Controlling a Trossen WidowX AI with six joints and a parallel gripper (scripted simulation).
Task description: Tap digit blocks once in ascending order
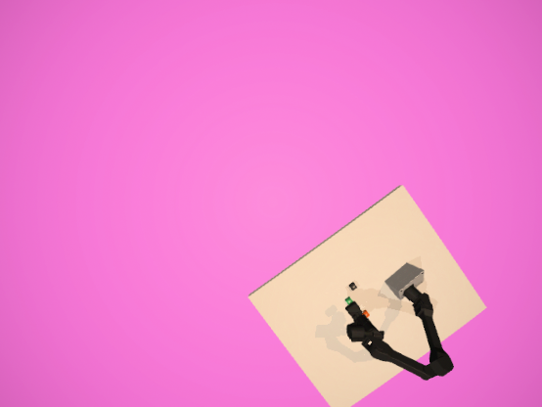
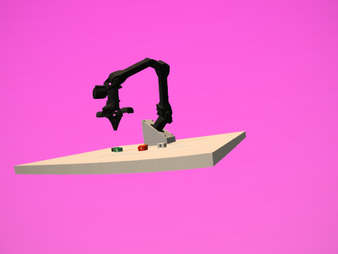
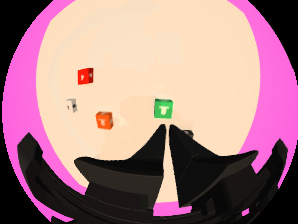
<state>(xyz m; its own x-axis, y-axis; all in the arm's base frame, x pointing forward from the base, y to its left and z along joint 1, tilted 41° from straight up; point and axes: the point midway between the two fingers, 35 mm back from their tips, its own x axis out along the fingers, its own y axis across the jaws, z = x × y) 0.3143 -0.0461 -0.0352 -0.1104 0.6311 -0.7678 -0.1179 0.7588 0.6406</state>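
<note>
Now: the green block 10 mm behind my gripper tip, 10 mm to the right of it and 90 mm below it. From my gripper tip the other things lie so: black block: 70 mm behind, 70 mm to the right, 90 mm below; red block: 40 mm ahead, 160 mm to the left, 90 mm below; orange block: 60 mm behind, 110 mm to the left, 90 mm below.
</note>
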